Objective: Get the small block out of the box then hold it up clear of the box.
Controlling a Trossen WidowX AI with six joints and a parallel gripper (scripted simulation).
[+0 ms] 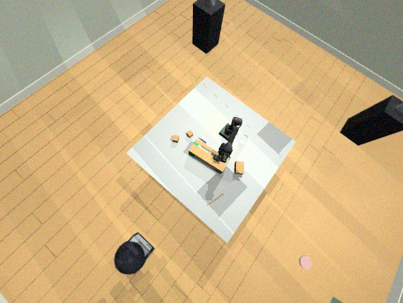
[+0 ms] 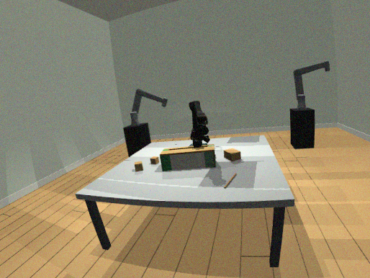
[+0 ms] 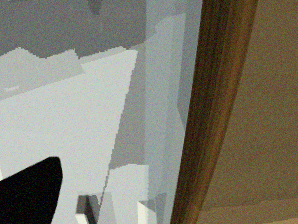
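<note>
My gripper tip is now 50 mm short of the grey t-shaped piece and 20 mm to the left of it. Also, from my gripper tip: small box 350 mm to the right, 60 mm below, 10 mm ahead; then tan block 270 mm to the left, 60 mm below, 50 mm behind; then clear-fronted box 40 mm to the right, 40 mm ahead, 30 mm below.
</note>
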